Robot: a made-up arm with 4 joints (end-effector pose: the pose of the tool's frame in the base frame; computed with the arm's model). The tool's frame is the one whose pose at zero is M. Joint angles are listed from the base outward.
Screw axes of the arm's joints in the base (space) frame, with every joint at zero. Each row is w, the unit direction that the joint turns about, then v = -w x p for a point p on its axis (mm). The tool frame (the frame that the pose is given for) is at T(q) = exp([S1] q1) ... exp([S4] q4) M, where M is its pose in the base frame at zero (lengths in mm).
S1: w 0 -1 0 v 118.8 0 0
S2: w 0 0 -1 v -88.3 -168.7 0
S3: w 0 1 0 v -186 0 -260.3
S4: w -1 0 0 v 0 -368.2 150.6
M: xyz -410.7 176 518.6 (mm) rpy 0 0 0 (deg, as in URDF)
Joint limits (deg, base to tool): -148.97..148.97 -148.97..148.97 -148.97..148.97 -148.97..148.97
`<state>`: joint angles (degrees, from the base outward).
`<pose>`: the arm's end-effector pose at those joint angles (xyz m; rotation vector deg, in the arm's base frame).
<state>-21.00 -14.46 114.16 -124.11</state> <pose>-0.0129 0.0338 0.2906 45.27 78.64 -119.56</pose>
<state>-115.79 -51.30 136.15 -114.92</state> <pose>0.0755 0.1251 0.1162 77.24 -119.08 61.14</pose>
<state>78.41 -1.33 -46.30 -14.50</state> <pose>-0.3074 0.1274 -0.4376 7.81 -123.69 17.32</pose>
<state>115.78 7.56 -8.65 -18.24</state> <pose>-0.1403 0.1655 -0.4502 17.86 -124.31 14.34</pose>
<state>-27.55 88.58 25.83 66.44</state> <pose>0.1865 0.2250 0.3936 -49.14 89.14 -55.82</pose>
